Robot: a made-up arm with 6 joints.
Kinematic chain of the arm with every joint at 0, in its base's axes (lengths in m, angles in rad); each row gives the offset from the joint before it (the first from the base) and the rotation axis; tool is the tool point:
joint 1: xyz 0 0 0.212 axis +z
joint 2: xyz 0 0 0 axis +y
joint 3: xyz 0 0 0.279 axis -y
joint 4: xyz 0 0 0 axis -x
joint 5: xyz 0.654 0 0 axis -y
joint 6: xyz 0 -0.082 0 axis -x
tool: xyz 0 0 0
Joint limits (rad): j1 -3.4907..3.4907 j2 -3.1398..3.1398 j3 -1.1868..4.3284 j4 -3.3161..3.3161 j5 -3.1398..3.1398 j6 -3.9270..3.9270
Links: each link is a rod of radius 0.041 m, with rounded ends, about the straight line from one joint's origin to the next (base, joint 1, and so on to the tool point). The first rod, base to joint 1, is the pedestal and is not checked.
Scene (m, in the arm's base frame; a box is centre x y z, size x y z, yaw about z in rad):
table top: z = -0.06
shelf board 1: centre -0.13 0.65 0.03 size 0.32 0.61 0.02 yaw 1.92
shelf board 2: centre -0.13 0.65 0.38 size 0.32 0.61 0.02 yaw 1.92
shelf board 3: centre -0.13 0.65 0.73 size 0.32 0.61 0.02 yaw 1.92
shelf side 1: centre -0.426 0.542 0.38 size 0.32 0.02 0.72 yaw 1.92
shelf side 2: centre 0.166 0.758 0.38 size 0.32 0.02 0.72 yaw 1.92
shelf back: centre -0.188 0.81 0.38 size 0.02 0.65 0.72 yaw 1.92
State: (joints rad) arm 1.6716 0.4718 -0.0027 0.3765 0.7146 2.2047
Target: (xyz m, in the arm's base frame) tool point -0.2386 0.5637 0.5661
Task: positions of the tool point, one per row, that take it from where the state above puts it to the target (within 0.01 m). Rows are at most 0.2 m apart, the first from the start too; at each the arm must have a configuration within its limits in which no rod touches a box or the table.
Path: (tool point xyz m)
1: 0.0440 0.6581 0.2313
2: 0.0766 0.5832 0.2518
3: 0.1005 0.5087 0.2500
4: 0.1164 0.4417 0.2277
5: 0.1263 0.3882 0.1885
6: 0.0256 0.4223 0.3150
7: -0.0771 0.3998 0.4435
8: -0.1524 0.3270 0.5661
9: -0.1715 0.3724 0.5863
10: -0.1939 0.4286 0.5949
11: -0.2172 0.4934 0.5888
12: -0.2386 0.5637 0.5661

